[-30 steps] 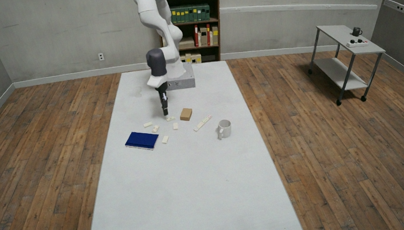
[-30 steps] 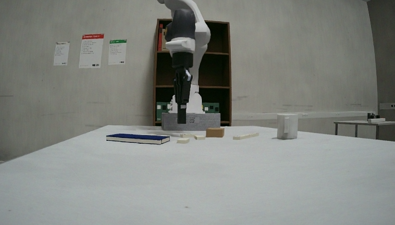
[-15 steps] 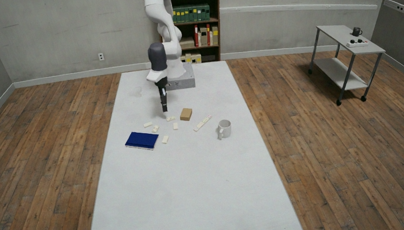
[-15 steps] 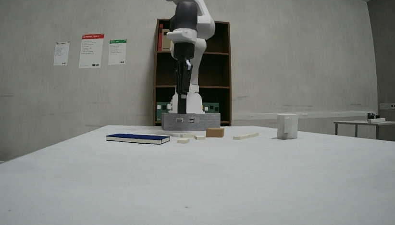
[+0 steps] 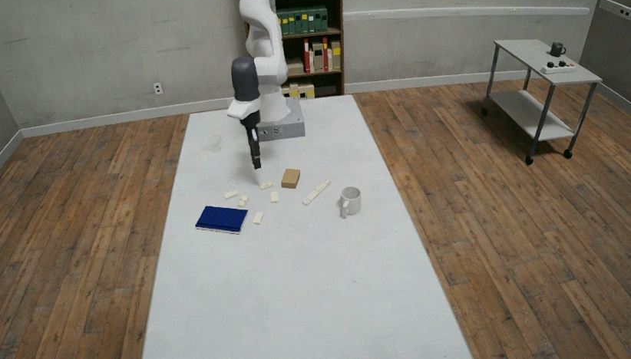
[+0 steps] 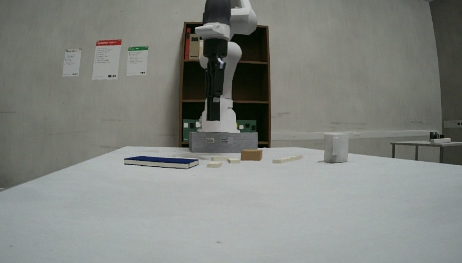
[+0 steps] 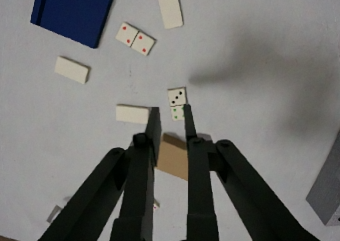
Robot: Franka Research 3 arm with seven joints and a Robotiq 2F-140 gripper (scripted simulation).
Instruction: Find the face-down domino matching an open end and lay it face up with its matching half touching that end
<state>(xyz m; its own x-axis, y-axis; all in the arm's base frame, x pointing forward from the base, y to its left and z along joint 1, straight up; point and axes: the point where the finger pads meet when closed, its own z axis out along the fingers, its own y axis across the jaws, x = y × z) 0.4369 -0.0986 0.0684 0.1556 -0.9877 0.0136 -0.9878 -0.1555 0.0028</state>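
Now: the domino 1 cm ahead of my hand, 12 cm to the right of it and 15 cm below it. Also, from my hand: blue book 15 cm ahead, 16 cm to the right, 14 cm below; white mug 20 cm ahead, 32 cm to the left, 12 cm below; brown block 2 cm behind, 13 cm to the left, 14 cm below.
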